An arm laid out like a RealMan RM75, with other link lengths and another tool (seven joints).
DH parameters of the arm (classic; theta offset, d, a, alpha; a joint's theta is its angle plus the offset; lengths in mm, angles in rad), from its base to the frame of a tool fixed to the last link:
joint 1: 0 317.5 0 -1.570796
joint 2: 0 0 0 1.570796
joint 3: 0 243.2 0 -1.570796
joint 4: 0 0 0 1.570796
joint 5: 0 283.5 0 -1.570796
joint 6: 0 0 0 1.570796
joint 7: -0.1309 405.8 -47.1 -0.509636
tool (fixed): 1.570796 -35.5 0 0
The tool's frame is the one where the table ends.
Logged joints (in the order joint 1, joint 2, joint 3, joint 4, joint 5, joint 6, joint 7), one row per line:
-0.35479, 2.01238, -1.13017, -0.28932, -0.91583, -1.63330, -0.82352
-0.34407, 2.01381, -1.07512, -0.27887, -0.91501, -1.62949, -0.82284
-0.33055, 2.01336, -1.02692, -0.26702, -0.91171, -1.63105, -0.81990
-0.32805, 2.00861, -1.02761, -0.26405, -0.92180, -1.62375, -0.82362
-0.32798, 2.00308, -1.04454, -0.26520, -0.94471, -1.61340, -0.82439
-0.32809, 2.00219, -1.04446, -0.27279, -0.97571, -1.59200, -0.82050
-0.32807, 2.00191, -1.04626, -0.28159, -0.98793, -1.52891, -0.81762
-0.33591, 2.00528, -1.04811, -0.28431, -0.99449, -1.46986, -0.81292
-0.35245, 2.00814, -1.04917, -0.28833, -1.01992, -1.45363, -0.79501
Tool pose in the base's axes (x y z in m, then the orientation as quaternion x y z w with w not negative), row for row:
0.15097, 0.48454, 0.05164, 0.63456, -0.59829, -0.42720, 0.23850
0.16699, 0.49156, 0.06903, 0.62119, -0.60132, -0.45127, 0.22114
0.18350, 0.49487, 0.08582, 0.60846, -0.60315, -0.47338, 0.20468
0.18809, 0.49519, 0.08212, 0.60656, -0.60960, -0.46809, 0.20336
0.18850, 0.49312, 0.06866, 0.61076, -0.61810, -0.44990, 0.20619
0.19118, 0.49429, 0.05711, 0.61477, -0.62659, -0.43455, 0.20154
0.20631, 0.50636, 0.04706, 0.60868, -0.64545, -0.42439, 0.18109
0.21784, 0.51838, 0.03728, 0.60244, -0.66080, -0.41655, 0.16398
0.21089, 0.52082, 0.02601, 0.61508, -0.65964, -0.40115, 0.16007
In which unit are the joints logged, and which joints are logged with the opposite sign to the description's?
The joints are logged in radians. Opposite sign: joint 1, joint 7.
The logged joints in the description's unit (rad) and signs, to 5 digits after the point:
0.35479, 2.01238, -1.13017, -0.28932, -0.91583, -1.63330, 0.82352
0.34407, 2.01381, -1.07512, -0.27887, -0.91501, -1.62949, 0.82284
0.33055, 2.01336, -1.02692, -0.26702, -0.91171, -1.63105, 0.81990
0.32805, 2.00861, -1.02761, -0.26405, -0.92180, -1.62375, 0.82362
0.32798, 2.00308, -1.04454, -0.26520, -0.94471, -1.61340, 0.82439
0.32809, 2.00219, -1.04446, -0.27279, -0.97571, -1.59200, 0.82050
0.32807, 2.00191, -1.04626, -0.28159, -0.98793, -1.52891, 0.81762
0.33591, 2.00528, -1.04811, -0.28431, -0.99449, -1.46986, 0.81292
0.35245, 2.00814, -1.04917, -0.28833, -1.01992, -1.45363, 0.79501

